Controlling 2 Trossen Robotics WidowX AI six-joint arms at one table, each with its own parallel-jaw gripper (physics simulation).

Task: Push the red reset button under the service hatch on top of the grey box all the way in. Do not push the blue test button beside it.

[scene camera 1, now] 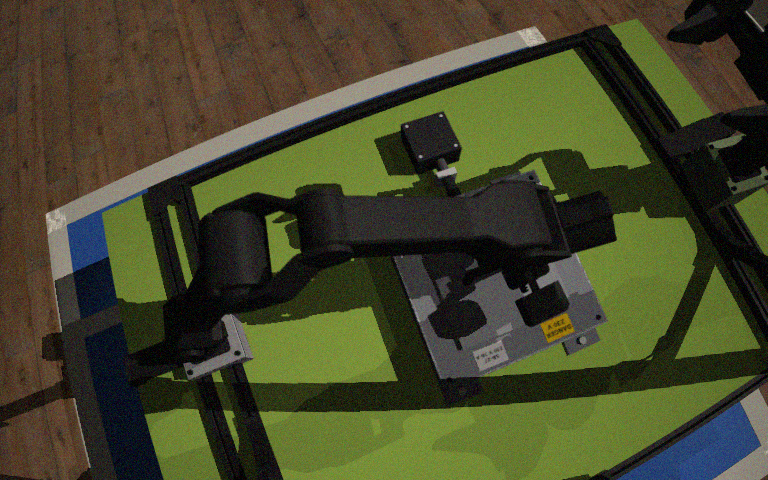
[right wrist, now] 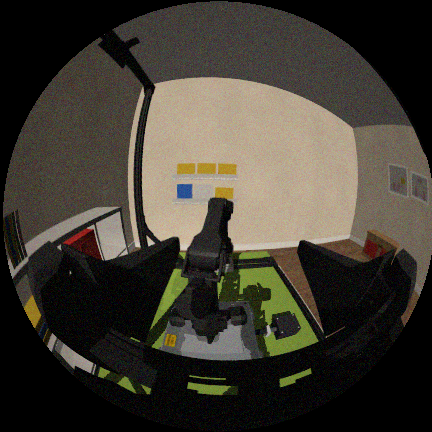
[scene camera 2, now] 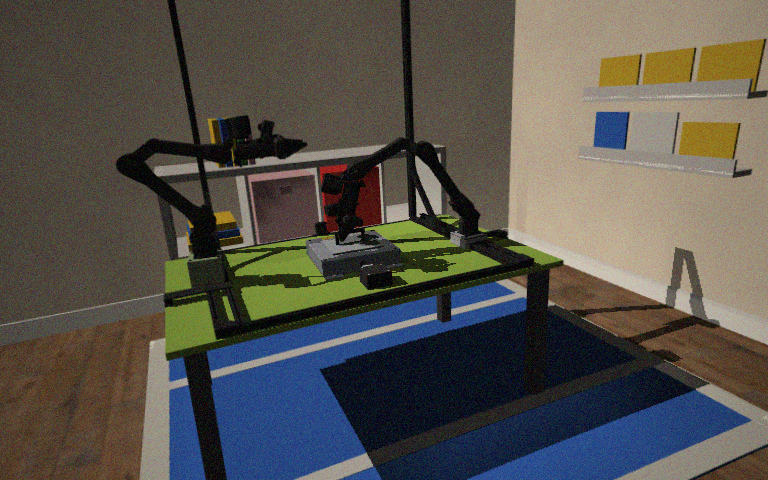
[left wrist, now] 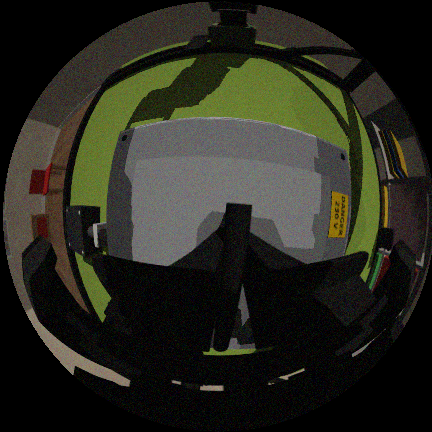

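Observation:
The grey box (scene camera 1: 425,286) (scene camera 2: 334,261) (left wrist: 225,137) (right wrist: 225,344) lies flat on the green table. Its lighter hatch panel (left wrist: 225,181) lies closed on top. A thin black handle bar (left wrist: 238,225) rises from the hatch. My left gripper (left wrist: 230,233) (scene camera 2: 341,234) points down onto the box top, and its fingers are shut on this handle. In scene camera 1 the left arm (scene camera 1: 449,219) covers the fingers. My right gripper (scene camera 2: 297,142) (right wrist: 241,245) is open and empty, held high and far from the box.
A small black block with a short shaft (scene camera 1: 431,140) (scene camera 2: 375,276) (left wrist: 80,229) (right wrist: 285,324) sits against one side of the box. A yellow danger label (scene camera 1: 557,328) (left wrist: 338,219) is on the box top. Black frame rails (scene camera 1: 430,90) border the table.

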